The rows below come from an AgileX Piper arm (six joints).
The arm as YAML. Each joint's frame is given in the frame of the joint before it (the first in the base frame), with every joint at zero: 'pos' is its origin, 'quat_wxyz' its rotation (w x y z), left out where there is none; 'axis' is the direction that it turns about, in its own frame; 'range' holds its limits. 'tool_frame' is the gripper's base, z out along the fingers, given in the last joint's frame.
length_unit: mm
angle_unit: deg
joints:
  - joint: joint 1
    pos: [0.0, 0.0, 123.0]
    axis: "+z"
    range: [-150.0, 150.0]
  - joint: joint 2
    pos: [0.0, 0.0, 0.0]
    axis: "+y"
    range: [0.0, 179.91]
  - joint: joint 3
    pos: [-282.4, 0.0, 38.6]
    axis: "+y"
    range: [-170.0, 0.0]
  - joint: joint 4
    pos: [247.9, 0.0, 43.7]
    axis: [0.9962, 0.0, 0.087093]
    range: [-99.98, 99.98]
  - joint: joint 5
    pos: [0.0, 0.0, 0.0]
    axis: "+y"
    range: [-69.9, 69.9]
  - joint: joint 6
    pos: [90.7, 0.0, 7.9]
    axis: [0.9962, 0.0, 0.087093]
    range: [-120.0, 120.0]
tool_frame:
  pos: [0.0, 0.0, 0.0]
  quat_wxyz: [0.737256, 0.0, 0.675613, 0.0]
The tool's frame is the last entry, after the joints.
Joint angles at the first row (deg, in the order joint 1, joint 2, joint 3, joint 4, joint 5, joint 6):
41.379 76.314 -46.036 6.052 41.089 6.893
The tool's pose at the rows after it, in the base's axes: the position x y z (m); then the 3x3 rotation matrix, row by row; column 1 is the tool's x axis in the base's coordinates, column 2 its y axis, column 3 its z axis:
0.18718 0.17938 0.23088; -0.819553 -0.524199 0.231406; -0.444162 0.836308 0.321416; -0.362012 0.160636 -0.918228
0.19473 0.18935 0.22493; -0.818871 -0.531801 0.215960; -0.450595 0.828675 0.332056; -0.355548 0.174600 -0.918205
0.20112 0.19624 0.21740; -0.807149 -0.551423 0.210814; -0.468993 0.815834 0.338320; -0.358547 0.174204 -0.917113
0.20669 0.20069 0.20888; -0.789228 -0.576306 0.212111; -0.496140 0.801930 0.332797; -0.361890 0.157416 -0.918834
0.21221 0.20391 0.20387; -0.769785 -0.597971 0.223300; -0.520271 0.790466 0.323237; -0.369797 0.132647 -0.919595
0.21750 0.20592 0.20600; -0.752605 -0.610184 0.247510; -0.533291 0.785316 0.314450; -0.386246 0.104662 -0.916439
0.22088 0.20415 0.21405; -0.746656 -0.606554 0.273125; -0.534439 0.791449 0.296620; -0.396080 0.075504 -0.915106
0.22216 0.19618 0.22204; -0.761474 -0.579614 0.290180; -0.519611 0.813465 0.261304; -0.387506 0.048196 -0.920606
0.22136 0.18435 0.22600; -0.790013 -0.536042 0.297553; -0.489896 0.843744 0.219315; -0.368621 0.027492 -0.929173
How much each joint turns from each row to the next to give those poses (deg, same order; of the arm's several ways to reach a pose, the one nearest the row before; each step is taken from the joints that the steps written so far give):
0.725 3.923 -2.432 1.304 -0.492 0.260
0.163 3.056 -1.559 1.745 -1.160 -1.590
0.014 2.519 -0.743 1.116 -1.737 -2.306
0.000 2.219 -0.331 -0.069 -1.717 -2.015
-0.001 1.650 -0.627 -1.179 -1.204 -0.958
0.001 0.607 -1.185 -2.265 -0.274 0.615
-0.176 -0.619 -1.290 -3.092 1.390 2.154
-0.735 -1.391 -0.530 -3.215 2.573 3.144
-1.133 -1.625 0.635 -2.570 2.344 3.286

